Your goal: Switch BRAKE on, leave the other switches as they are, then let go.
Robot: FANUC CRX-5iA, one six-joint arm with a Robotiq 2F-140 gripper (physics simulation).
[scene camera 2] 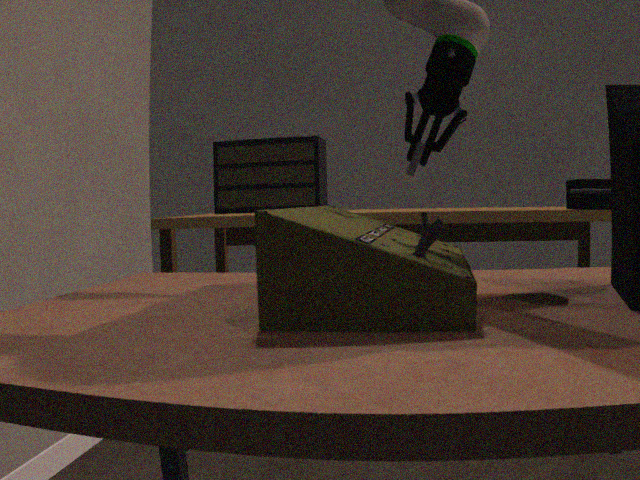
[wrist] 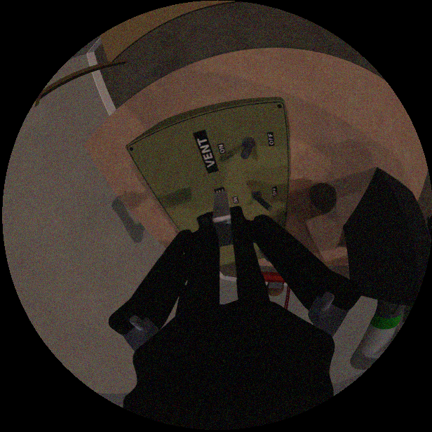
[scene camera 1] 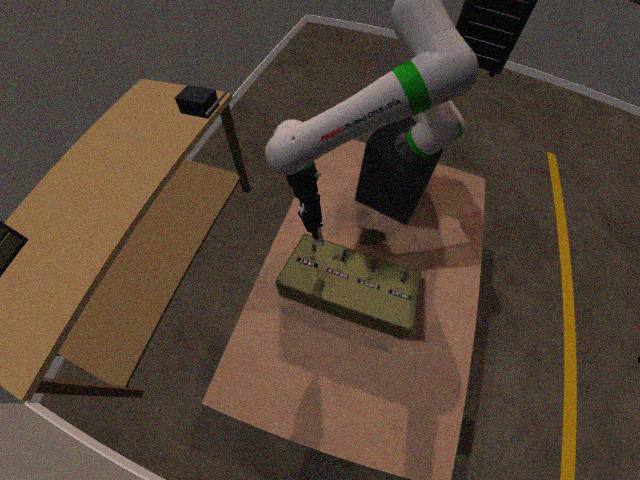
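Note:
The olive switch panel has a row of four levers. The VENT lever, near the left end of the row in scene camera 1, appears to lean toward ON. The neighbouring lever leans toward OFF; its label is mostly behind the fingertips. The nearest lever in scene camera 2 leans right. I cannot read which label says BRAKE. My gripper is shut and empty, above the panel near its VENT end, clear of the levers.
The panel stands on the pinkish table. The dark robot pedestal stands behind it. A wooden bench with a black box is at the left in scene camera 1.

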